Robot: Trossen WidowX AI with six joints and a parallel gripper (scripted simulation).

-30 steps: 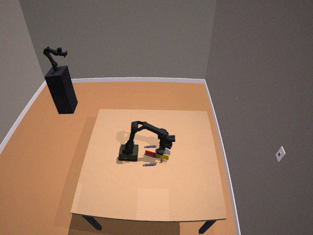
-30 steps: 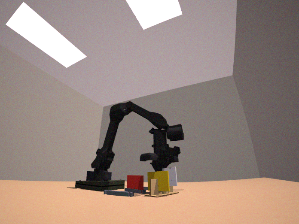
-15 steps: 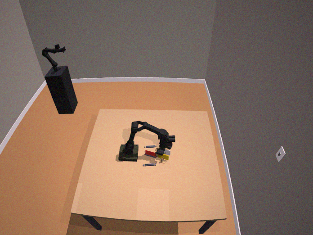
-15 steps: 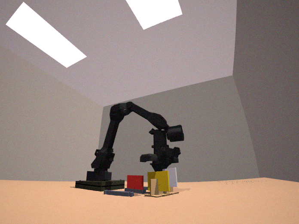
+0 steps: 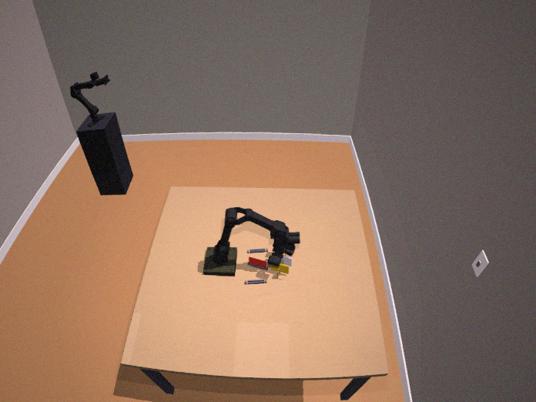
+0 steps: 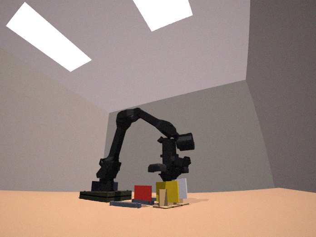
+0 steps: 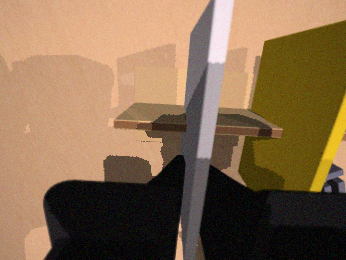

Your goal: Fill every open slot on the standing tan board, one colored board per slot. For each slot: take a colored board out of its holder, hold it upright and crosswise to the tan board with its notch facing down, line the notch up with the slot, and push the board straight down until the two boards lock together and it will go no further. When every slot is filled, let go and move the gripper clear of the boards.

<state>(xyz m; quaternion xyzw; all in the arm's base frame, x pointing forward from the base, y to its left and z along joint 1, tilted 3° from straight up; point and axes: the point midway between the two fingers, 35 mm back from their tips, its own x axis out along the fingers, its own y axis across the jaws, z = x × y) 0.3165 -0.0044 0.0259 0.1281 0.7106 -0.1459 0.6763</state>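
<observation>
The tan board lies 10 mm ahead of my gripper tip, 30 mm to the right of it and 20 mm below it. Also, from my gripper tip: red board: 110 mm behind, 10 mm to the right, 20 mm below; then yellow board: 60 mm to the right; then grey board: 20 mm ahead, 10 mm to the right.
</observation>
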